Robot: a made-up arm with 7 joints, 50 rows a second.
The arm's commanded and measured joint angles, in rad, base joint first. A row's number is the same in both.
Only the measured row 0 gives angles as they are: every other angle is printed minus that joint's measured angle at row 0.
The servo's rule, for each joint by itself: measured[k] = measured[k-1] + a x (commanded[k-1-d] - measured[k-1]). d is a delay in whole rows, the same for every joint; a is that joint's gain. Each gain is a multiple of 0.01, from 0.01 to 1. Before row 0 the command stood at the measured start. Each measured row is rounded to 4 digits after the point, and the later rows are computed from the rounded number. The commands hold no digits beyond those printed.
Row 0, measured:
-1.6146 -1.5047 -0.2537 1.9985 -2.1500 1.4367 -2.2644
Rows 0 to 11, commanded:
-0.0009 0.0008 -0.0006 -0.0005 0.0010 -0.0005 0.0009
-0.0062 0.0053 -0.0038 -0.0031 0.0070 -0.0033 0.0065
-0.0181 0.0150 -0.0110 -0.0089 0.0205 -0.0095 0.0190
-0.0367 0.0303 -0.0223 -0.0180 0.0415 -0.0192 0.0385
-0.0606 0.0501 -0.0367 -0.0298 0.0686 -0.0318 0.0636
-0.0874 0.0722 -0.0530 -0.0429 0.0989 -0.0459 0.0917
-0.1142 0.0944 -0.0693 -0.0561 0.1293 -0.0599 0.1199
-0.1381 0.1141 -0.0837 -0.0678 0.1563 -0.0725 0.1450
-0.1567 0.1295 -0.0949 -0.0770 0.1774 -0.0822 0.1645
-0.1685 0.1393 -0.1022 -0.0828 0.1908 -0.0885 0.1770
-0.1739 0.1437 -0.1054 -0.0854 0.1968 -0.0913 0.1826
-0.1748 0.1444 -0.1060 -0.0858 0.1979 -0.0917 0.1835
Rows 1 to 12, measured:
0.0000 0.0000 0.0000 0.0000 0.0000 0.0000 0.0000
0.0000 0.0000 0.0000 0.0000 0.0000 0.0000 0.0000
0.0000 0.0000 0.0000 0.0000 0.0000 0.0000 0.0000
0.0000 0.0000 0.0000 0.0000 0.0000 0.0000 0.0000
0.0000 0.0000 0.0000 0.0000 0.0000 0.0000 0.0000
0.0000 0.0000 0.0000 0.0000 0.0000 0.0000 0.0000
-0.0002 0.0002 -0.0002 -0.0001 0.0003 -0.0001 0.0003
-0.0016 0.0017 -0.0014 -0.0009 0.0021 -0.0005 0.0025
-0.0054 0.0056 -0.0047 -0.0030 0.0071 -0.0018 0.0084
-0.0126 0.0128 -0.0107 -0.0069 0.0164 -0.0042 0.0192
-0.0236 0.0236 -0.0195 -0.0129 0.0305 -0.0081 0.0352
-0.0383 0.0377 -0.0309 -0.0207 0.0490 -0.0134 0.0555
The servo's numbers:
d 6
a 0.23 0.29 0.34 0.26 0.27 0.14 0.36

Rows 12 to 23, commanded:
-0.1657 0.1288 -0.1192 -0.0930 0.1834 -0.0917 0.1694
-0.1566 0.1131 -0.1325 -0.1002 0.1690 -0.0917 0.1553
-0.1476 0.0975 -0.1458 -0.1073 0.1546 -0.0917 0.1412
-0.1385 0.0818 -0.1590 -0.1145 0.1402 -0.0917 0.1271
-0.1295 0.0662 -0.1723 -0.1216 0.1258 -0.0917 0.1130
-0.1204 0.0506 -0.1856 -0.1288 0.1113 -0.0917 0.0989
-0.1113 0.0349 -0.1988 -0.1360 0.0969 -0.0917 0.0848
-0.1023 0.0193 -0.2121 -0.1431 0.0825 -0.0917 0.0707
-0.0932 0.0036 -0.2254 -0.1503 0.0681 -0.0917 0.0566
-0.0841 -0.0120 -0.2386 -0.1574 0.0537 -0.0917 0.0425
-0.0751 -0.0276 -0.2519 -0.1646 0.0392 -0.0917 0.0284
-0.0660 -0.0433 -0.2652 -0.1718 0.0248 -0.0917 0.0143
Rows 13 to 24, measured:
-0.0558 0.0541 -0.0440 -0.0299 0.0707 -0.0199 0.0787
-0.0747 0.0715 -0.0575 -0.0398 0.0938 -0.0273 0.1026
-0.0936 0.0883 -0.0702 -0.0495 0.1164 -0.0350 0.1249
-0.1108 0.1031 -0.0811 -0.0582 0.1365 -0.0425 0.1437
-0.1253 0.1149 -0.0894 -0.0653 0.1528 -0.0493 0.1577
-0.1367 0.1235 -0.0950 -0.0706 0.1650 -0.0552 0.1670
-0.1434 0.1250 -0.1032 -0.0764 0.1700 -0.0603 0.1679
-0.1464 0.1215 -0.1132 -0.0826 0.1697 -0.0647 0.1634
-0.1467 0.1145 -0.1243 -0.0890 0.1656 -0.0685 0.1554
-0.1448 0.1050 -0.1361 -0.0956 0.1587 -0.0717 0.1452
-0.1413 0.0937 -0.1484 -0.1024 0.1498 -0.0745 0.1336
-0.1365 0.0812 -0.1610 -0.1093 0.1394 -0.0769 0.1211

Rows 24 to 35, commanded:
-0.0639 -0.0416 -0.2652 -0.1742 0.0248 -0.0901 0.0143
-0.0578 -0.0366 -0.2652 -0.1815 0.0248 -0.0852 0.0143
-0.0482 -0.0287 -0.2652 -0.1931 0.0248 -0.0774 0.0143
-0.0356 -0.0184 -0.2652 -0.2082 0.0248 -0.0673 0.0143
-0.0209 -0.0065 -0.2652 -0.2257 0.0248 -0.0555 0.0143
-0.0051 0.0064 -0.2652 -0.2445 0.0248 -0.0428 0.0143
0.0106 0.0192 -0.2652 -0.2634 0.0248 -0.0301 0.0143
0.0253 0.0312 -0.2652 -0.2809 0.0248 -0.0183 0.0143
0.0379 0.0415 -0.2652 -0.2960 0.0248 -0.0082 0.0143
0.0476 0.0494 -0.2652 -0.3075 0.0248 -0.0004 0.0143
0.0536 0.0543 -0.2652 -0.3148 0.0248 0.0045 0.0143
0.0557 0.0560 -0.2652 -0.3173 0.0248 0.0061 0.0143
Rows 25 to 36, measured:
-0.1307 0.0678 -0.1739 -0.1162 0.1279 -0.0790 0.1080
-0.1242 0.0537 -0.1869 -0.1232 0.1156 -0.0808 0.0946
-0.1171 0.0392 -0.2000 -0.1302 0.1028 -0.0823 0.0809
-0.1095 0.0244 -0.2131 -0.1373 0.0895 -0.0836 0.0671
-0.1016 0.0093 -0.2263 -0.1444 0.0759 -0.0847 0.0532
-0.0934 -0.0060 -0.2395 -0.1515 0.0621 -0.0857 0.0392
-0.0866 -0.0163 -0.2482 -0.1574 0.0520 -0.0863 0.0302
-0.0800 -0.0222 -0.2540 -0.1637 0.0447 -0.0861 0.0245
-0.0727 -0.0241 -0.2578 -0.1713 0.0393 -0.0849 0.0208
-0.0642 -0.0224 -0.2603 -0.1809 0.0354 -0.0824 0.0185
-0.0542 -0.0178 -0.2620 -0.1925 0.0325 -0.0786 0.0170
-0.0429 -0.0108 -0.2631 -0.2060 0.0304 -0.0736 0.0160

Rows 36 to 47, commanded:
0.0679 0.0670 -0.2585 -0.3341 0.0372 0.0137 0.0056
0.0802 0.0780 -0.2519 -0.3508 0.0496 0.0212 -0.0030
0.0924 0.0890 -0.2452 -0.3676 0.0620 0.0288 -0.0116
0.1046 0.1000 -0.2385 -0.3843 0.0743 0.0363 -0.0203
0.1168 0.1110 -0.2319 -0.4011 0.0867 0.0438 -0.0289
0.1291 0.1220 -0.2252 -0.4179 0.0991 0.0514 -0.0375
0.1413 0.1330 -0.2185 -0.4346 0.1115 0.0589 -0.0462
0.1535 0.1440 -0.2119 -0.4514 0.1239 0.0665 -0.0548
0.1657 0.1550 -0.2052 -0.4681 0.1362 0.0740 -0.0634
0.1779 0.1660 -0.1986 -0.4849 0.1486 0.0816 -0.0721
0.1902 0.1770 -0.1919 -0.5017 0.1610 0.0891 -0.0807
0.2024 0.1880 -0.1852 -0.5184 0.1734 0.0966 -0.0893
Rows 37 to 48, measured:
-0.0306 -0.0021 -0.2638 -0.2209 0.0289 -0.0675 0.0154
-0.0177 0.0076 -0.2643 -0.2365 0.0278 -0.0606 0.0150
-0.0049 0.0174 -0.2646 -0.2520 0.0270 -0.0533 0.0147
0.0072 0.0267 -0.2648 -0.2664 0.0264 -0.0459 0.0146
0.0179 0.0347 -0.2649 -0.2790 0.0260 -0.0388 0.0145
0.0266 0.0409 -0.2650 -0.2890 0.0257 -0.0325 0.0144
0.0361 0.0485 -0.2628 -0.3007 0.0288 -0.0260 0.0112
0.0462 0.0571 -0.2591 -0.3137 0.0344 -0.0194 0.0061
0.0568 0.0664 -0.2544 -0.3277 0.0419 -0.0127 -0.0003
0.0678 0.0761 -0.2490 -0.3424 0.0506 -0.0058 -0.0075
0.0791 0.0862 -0.2432 -0.3577 0.0603 0.0011 -0.0152
0.0906 0.0966 -0.2371 -0.3734 0.0708 0.0081 -0.0232

